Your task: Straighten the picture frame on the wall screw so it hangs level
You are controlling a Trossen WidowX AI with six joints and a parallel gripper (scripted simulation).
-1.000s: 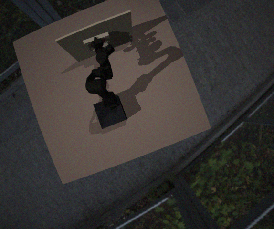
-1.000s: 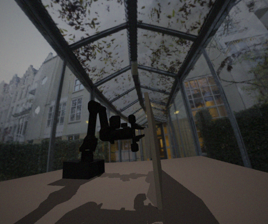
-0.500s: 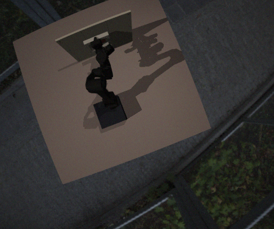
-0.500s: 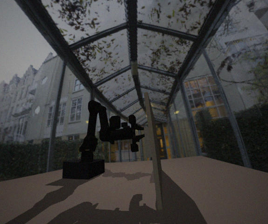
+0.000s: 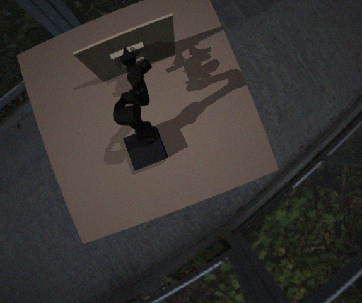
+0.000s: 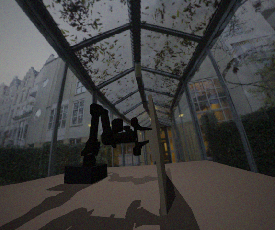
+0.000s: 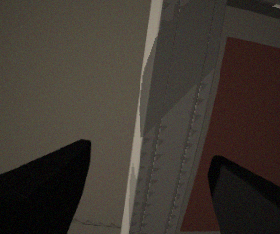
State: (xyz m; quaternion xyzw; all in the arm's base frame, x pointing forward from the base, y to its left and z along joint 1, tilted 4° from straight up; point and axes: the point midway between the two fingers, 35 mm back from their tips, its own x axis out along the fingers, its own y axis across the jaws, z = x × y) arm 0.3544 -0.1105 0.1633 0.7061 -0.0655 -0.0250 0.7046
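The picture frame is 1 cm ahead of my gripper tip and 6 cm below it. Also, from my gripper tip: wall panel 2 cm ahead, 2 cm to the right, 7 cm below.
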